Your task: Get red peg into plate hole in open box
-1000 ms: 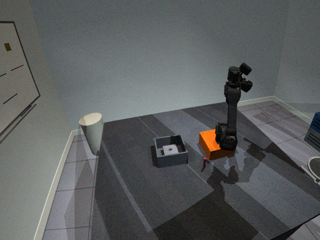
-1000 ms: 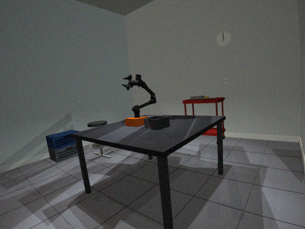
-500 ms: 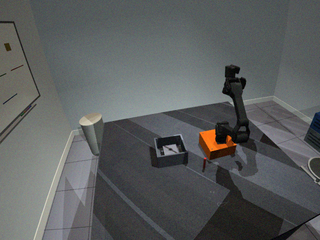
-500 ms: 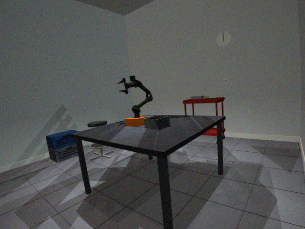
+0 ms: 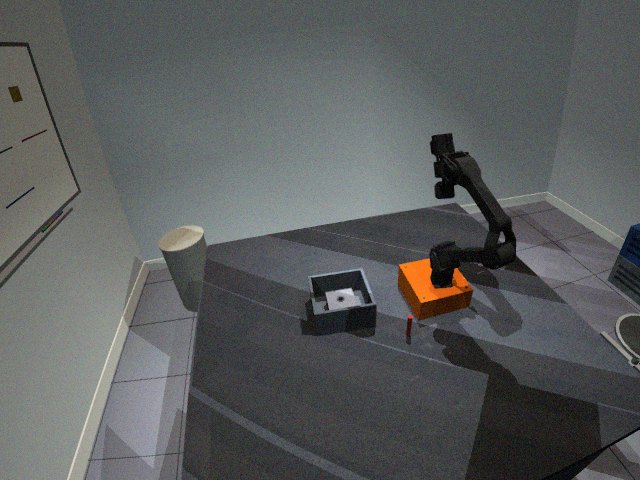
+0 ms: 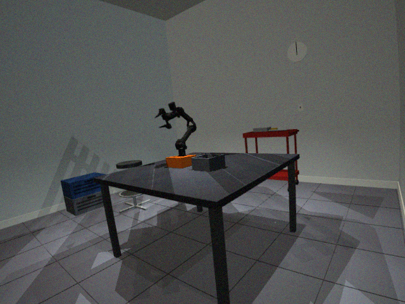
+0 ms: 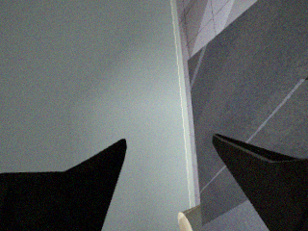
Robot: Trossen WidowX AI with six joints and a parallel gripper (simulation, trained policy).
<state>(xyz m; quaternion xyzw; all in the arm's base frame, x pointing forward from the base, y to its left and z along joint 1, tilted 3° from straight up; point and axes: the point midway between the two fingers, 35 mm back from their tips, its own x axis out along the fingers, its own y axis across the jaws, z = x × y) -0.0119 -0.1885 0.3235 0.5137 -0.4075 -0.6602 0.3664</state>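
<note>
Now: gripper tip 360 mm above the red peg, 350 mm to the right of it and 170 mm short of it. The rest, counted from my gripper tip: plate: 370 mm ahead, 360 mm below, 210 mm to the left; grey box: 380 mm below, 370 mm ahead, 210 mm to the left.
</note>
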